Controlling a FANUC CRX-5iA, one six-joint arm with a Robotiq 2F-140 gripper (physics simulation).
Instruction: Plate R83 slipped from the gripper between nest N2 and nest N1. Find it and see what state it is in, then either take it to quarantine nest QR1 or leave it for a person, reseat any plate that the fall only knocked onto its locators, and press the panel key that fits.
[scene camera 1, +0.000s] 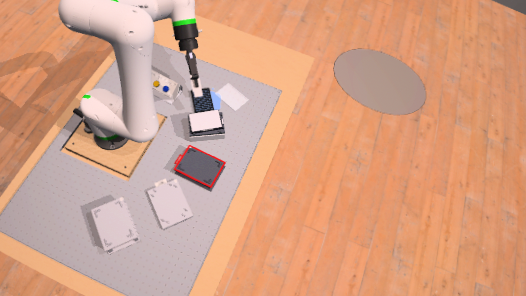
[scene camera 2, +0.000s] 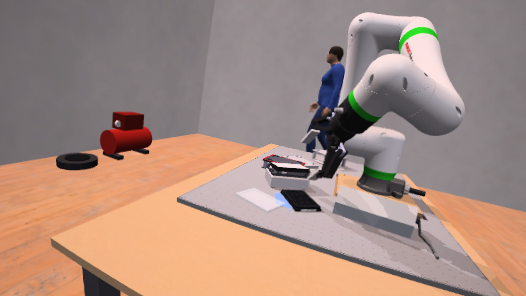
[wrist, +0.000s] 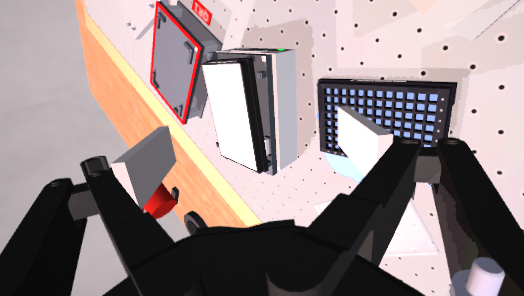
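Seen in the pictures: gripper, between the fingertips: (scene camera 1: 197, 93) (scene camera 2: 308, 159) (wrist: 254, 134); arm's base, origin of its link: (scene camera 1: 112, 134) (scene camera 2: 374, 188).
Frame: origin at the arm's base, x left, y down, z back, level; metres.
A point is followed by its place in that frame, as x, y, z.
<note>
My gripper (scene camera 1: 196, 91) @[0.301, -0.113, -0.219] (scene camera 2: 315, 155) @[0.301, -0.113, -0.219] (wrist: 254, 134) @[0.301, -0.113, -0.219] is open and empty, tilted above the table near the dark plate. The dark plate (scene camera 1: 202, 101) @[0.344, 0.002, -0.208] (scene camera 2: 301, 200) @[0.366, 0.001, -0.194] (wrist: 380, 94) @[0.332, 0.008, -0.180] lies flat on the perforated mat, its open wells showing blue. A blue patch (scene camera 1: 217, 101) @[0.388, 0.013, -0.257] (scene camera 2: 283, 199) @[0.377, 0.014, -0.248] (wrist: 342, 165) @[0.365, 0.013, -0.273] spreads beside it, and a clear lid (scene camera 1: 233, 96) @[0.447, 0.006, -0.303] (scene camera 2: 259, 199) @[0.452, 0.007, -0.294] (wrist: 412, 232) @[0.465, 0.007, -0.251] lies apart. A white-topped plate (scene camera 1: 205, 121) @[0.238, -0.059, -0.302] (scene camera 2: 289, 166) @[0.261, -0.061, -0.293] (wrist: 230, 115) @[0.242, -0.060, -0.294] sits tilted on a light nest (scene camera 1: 207, 137) @[0.203, -0.012, -0.335] (scene camera 2: 287, 181) @[0.286, -0.014, -0.280] (wrist: 286, 110) @[0.275, -0.010, -0.267]. Red-edged nest QR1 (scene camera 1: 200, 167) @[0.072, -0.025, -0.394] (wrist: 175, 65) @[0.086, -0.025, -0.373] holds no plate. Plate labels are unreadable.
The key panel (scene camera 1: 172, 93) @[0.280, -0.043, -0.100] (scene camera 2: 375, 212) @[0.339, -0.028, 0.016] stands near the arm's base; yellow and blue keys show, others are hidden. Two bare nests (scene camera 1: 170, 204) @[-0.107, -0.001, -0.382] (scene camera 1: 114, 225) @[-0.289, -0.043, -0.278] stand farther along. A person (scene camera 2: 331, 87) in blue stands behind the table. A red compressor (scene camera 2: 125, 138) is on the floor.
</note>
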